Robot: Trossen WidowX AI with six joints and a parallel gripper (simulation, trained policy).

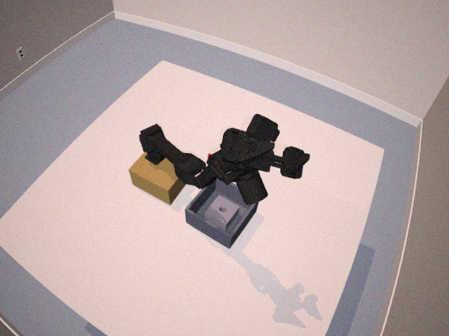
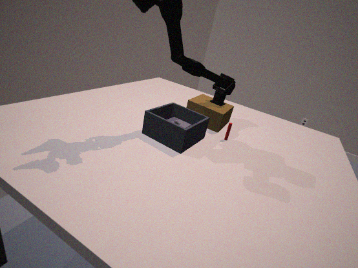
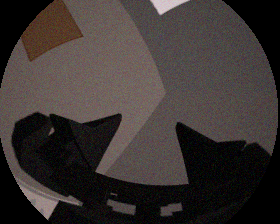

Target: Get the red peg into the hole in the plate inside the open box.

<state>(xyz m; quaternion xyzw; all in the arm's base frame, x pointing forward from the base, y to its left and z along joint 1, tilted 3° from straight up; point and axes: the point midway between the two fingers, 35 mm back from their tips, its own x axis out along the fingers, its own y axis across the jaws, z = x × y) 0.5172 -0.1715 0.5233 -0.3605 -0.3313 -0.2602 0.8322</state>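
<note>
My gripper tip is now 380 mm past the red peg, 300 mm to the right of it and 620 mm above it. The rest, counted from my gripper tip: dark grey box (210 mm behind, 130 mm to the left, 630 mm below); grey plate (210 mm behind, 130 mm to the left, 610 mm below).
</note>
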